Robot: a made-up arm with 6 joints.
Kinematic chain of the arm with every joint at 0, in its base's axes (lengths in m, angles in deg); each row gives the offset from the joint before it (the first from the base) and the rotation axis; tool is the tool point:
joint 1: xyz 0 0 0.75 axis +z
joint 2: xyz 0.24 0 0 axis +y
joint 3: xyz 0 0 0.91 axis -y
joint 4: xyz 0 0 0.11 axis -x
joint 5: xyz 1.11 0 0 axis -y
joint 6: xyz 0.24 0 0 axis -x
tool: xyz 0 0 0
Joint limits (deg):
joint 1: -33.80..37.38
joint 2: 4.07..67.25
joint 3: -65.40..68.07
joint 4: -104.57..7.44
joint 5: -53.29..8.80
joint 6: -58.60..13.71
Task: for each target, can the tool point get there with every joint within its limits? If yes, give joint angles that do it. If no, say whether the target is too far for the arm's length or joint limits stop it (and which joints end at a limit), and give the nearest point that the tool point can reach.
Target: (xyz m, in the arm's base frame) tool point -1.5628 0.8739 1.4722
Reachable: no: joint limits stop it (at a limit: joint 1, joint 2, joint 3, joint 5) | nearest point 0.0850 0.2343 0.1986 | short by 2.179 m
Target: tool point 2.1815 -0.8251 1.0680
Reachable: yes | joints -21.66 55.96 43.06 -93.25 -9.20 5.46
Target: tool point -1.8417 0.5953 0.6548
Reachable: no: joint limits stop it (at a limit: joint 1, joint 2, joint 3, joint 5) | nearest point 0.0850 0.2461 0.1920 | short by 2.012 m
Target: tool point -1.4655 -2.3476 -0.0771
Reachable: no: too far | nearest point 0.1848 -0.1679 0.0369 | short by 2.736 m
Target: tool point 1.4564 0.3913 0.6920
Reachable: yes | joints 14.23 18.01 -28.92 -46.92 -6.97 -43.97
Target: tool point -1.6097 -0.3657 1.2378
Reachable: no: joint limits stop it (at a limit: joint 1, joint 2, joint 3, joint 4, joint 5) | nearest point 0.1279 -0.1156 0.2347 | short by 2.022 m
